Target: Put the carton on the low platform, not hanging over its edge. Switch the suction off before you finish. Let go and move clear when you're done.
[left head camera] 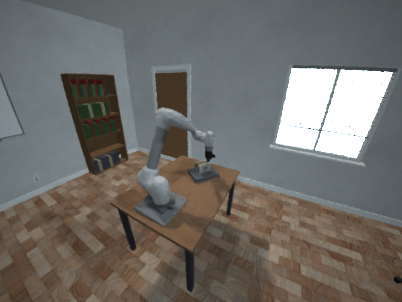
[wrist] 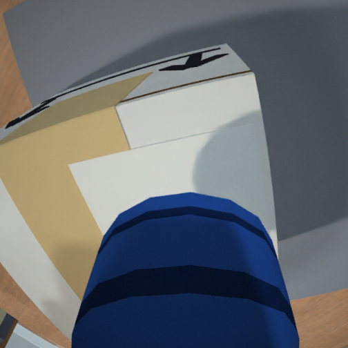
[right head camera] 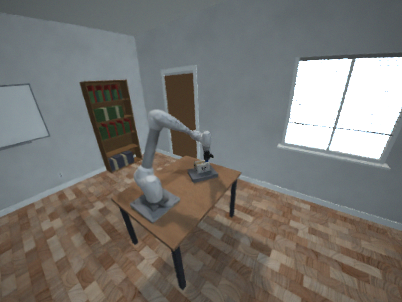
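Note:
The carton, white with a tan tape band and black arrows, sits upright on the low grey platform. In the wrist view, platform shows beyond the carton's top and right sides; its lower left side hides the platform edge there, with wood beyond, so any overhang there cannot be told. My gripper, a blue suction cup, hangs a little above the carton's top face. Its shadow falls apart from it on the carton. The cup is open and holds nothing.
The platform stands on the far part of the wooden table. The arm's grey base plate is at the near left of the table. A bookshelf stands against the wall, away from the table.

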